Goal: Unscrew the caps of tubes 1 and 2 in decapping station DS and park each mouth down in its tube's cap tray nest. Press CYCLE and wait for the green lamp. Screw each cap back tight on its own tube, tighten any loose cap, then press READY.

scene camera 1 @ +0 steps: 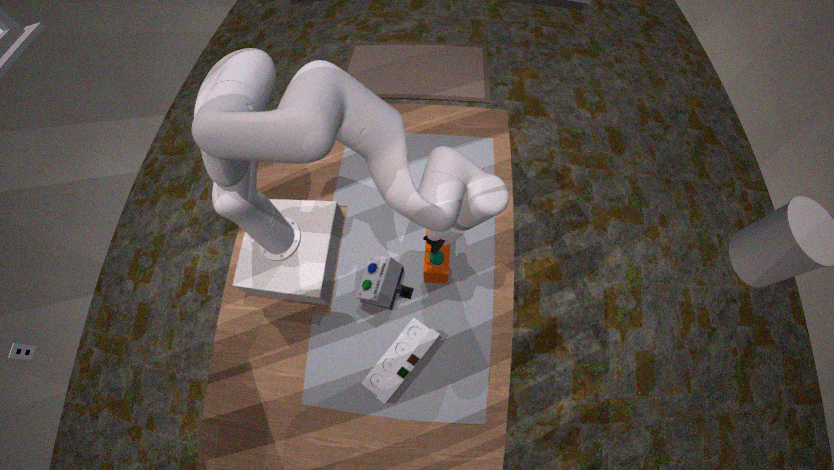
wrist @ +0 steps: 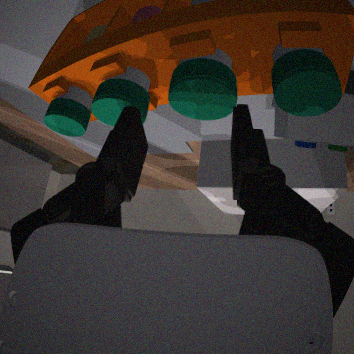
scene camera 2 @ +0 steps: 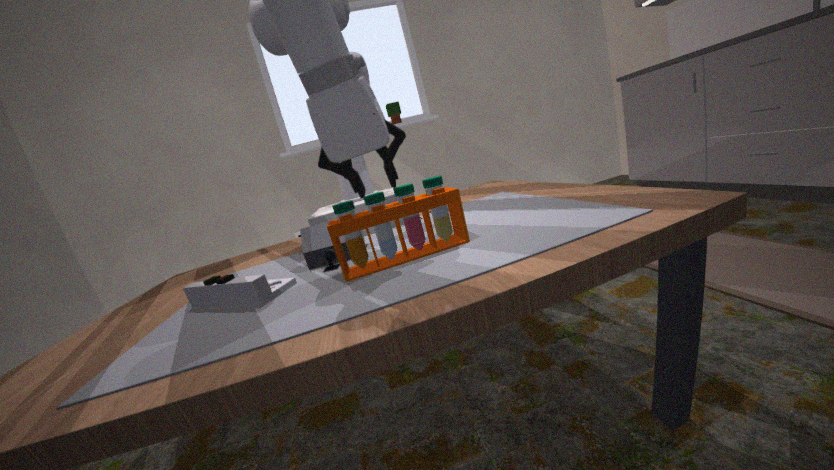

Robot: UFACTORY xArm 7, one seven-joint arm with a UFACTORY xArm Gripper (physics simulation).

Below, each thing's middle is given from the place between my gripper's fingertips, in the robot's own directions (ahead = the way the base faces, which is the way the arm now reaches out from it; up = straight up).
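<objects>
Grey control box [scene camera 1: 381, 282]: from my hand, 80 mm below, 100 mm behind, 130 mm to the right.
</objects>
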